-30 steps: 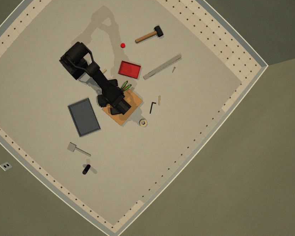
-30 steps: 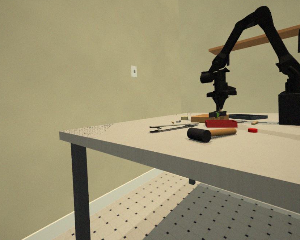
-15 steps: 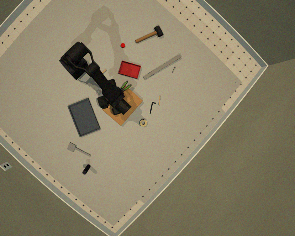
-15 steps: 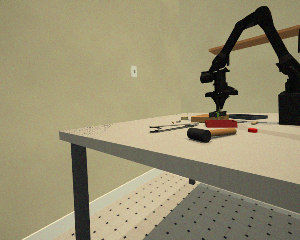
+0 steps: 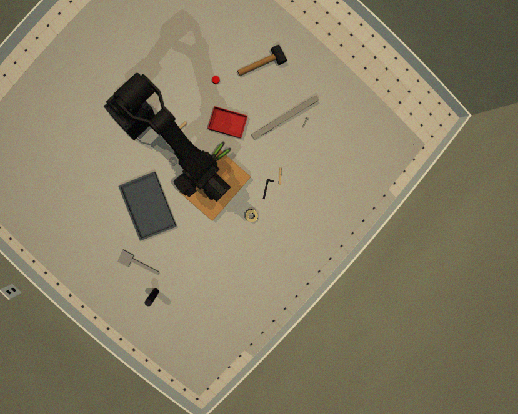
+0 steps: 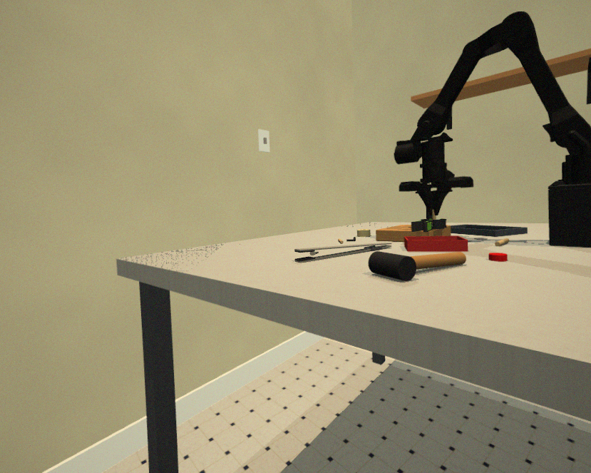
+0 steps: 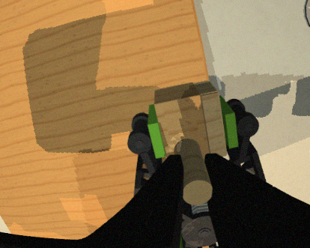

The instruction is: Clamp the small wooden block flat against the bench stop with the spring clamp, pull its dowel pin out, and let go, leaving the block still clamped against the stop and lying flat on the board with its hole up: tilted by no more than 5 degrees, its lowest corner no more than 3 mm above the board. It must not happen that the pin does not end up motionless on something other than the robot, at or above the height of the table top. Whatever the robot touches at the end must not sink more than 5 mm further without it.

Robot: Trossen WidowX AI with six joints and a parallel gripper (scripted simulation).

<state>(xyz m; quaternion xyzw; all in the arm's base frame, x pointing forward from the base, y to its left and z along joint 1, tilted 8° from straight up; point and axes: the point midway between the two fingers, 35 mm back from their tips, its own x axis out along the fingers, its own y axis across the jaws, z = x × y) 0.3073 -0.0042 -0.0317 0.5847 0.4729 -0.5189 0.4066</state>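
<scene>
The dowel pin lies 4 cm below my hand. From my hand the other things lie so: small wooden block: 6 cm below; wooden board: 6 cm ahead, 1 cm to the right, 9 cm below; bench stop: 1 cm behind, 1 cm to the right, 6 cm below.
</scene>
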